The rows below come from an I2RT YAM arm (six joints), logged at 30 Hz.
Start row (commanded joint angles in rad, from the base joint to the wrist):
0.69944, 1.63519, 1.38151, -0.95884, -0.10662, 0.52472
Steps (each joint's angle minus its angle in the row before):
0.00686, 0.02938, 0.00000, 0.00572, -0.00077, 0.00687
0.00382, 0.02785, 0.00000, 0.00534, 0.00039, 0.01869
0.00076, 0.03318, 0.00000, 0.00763, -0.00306, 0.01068
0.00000, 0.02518, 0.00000, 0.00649, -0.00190, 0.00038
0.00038, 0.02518, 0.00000, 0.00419, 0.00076, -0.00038
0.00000, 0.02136, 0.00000, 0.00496, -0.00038, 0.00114
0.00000, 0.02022, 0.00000, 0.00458, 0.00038, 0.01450
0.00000, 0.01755, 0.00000, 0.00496, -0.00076, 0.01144
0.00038, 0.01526, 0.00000, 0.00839, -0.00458, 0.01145
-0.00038, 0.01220, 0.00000, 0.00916, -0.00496, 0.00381
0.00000, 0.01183, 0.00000, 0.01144, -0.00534, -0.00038
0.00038, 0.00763, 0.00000, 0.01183, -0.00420, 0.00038
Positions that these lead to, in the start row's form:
0.70630, 1.66457, 1.38151, -0.95312, -0.10739, 0.53159
0.71012, 1.69242, 1.38151, -0.94778, -0.10700, 0.55028
0.71088, 1.72560, 1.38151, -0.94015, -0.11006, 0.56096
0.71088, 1.75078, 1.38151, -0.93366, -0.11196, 0.56134
0.71126, 1.77596, 1.38151, -0.92947, -0.11120, 0.56096
0.71126, 1.79732, 1.38151, -0.92451, -0.11158, 0.56210
0.71126, 1.81754, 1.38151, -0.91993, -0.11120, 0.57660
0.71126, 1.83509, 1.38151, -0.91497, -0.11196, 0.58804
0.71164, 1.85035, 1.38151, -0.90658, -0.11654, 0.59949
0.71126, 1.86255, 1.38151, -0.89742, -0.12150, 0.60330
0.71126, 1.87438, 1.38151, -0.88598, -0.12684, 0.60292
0.71164, 1.88201, 1.38151, -0.87415, -0.13104, 0.60330

